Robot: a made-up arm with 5 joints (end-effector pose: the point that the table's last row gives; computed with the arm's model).
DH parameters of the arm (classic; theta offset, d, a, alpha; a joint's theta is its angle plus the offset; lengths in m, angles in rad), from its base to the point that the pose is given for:
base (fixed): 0 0 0.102 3.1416
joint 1: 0 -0.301 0.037 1.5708
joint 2: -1.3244 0 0.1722 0
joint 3: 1.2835 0 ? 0
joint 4: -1.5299 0.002 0 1.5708
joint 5: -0.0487 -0.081 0 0
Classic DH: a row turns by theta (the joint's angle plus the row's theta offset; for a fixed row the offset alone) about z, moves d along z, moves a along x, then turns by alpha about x.
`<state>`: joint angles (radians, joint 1 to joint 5).
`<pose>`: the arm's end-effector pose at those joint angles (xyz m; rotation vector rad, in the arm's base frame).
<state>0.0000 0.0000 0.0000 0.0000 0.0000</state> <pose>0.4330 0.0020 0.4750 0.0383 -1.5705 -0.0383</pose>
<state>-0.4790 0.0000 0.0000 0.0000 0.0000</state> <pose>0.3948 0.1543 0.4750 0.4123 -1.5261 0.3375</pose>
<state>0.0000 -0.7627 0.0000 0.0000 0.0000</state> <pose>0.2313 0.0020 0.6299 0.0568 -2.3329 -0.0243</pose>
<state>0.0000 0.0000 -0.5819 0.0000 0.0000</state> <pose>0.3876 0.0020 0.6123 0.0524 -2.1522 -0.0283</pose>
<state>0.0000 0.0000 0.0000 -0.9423 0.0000</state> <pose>0.3996 0.0020 0.5405 0.0612 -2.5125 -0.0199</pose>
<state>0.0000 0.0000 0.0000 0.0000 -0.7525</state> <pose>0.4330 0.0020 0.4750 0.6262 -1.4786 -0.6262</pose>
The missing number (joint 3, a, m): 0.1711
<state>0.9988 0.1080 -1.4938 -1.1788 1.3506</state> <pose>0.1326 -0.0439 0.6760 1.9655 0.8788 0.1763</pose>
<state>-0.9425 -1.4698 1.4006 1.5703 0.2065</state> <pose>0.1302 0.0423 0.2976 0.0281 -0.0678 1.0998</pose>
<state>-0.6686 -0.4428 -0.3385 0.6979 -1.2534</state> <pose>0.2581 0.1259 0.6020 1.3973 -0.9263 -0.4804</pose>
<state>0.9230 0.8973 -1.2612 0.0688 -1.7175</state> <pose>0.3622 -0.3405 0.4633 0.9533 -2.1255 -1.6827</pose>
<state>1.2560 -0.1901 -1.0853 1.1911 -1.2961</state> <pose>0.1567 -0.1615 0.6453 0.0923 -2.0776 -1.8419</pose>
